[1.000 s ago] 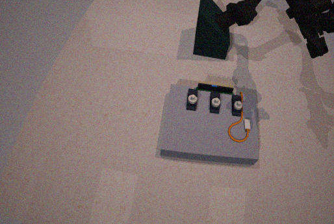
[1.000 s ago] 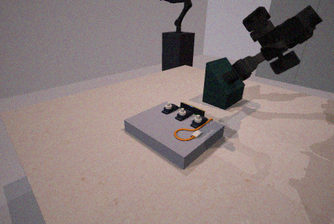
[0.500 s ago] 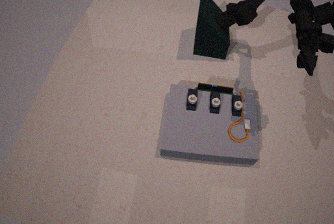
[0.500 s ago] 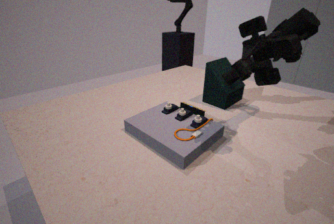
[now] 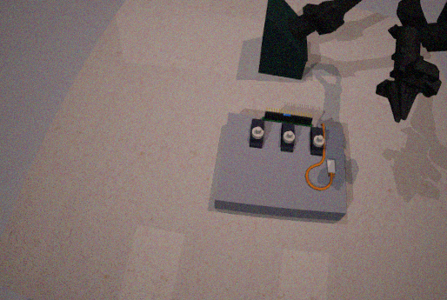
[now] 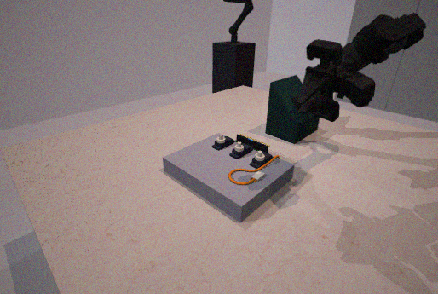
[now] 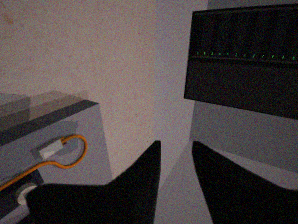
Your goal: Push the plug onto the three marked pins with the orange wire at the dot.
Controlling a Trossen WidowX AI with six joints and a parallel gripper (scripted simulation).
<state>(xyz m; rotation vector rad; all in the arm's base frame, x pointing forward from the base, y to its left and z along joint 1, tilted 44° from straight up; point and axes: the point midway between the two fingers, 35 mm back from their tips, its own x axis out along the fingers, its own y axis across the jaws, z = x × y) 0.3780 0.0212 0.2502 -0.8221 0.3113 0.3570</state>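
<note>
Right now the blue band is 130 mm behind my gripper tip, 200 mm to the right of it and 190 mm below it. Round my gripper tip: grey holder 30 mm ahead, 200 mm to the right, 240 mm below; black pin strip 130 mm behind, 200 mm to the right, 200 mm below.
</note>
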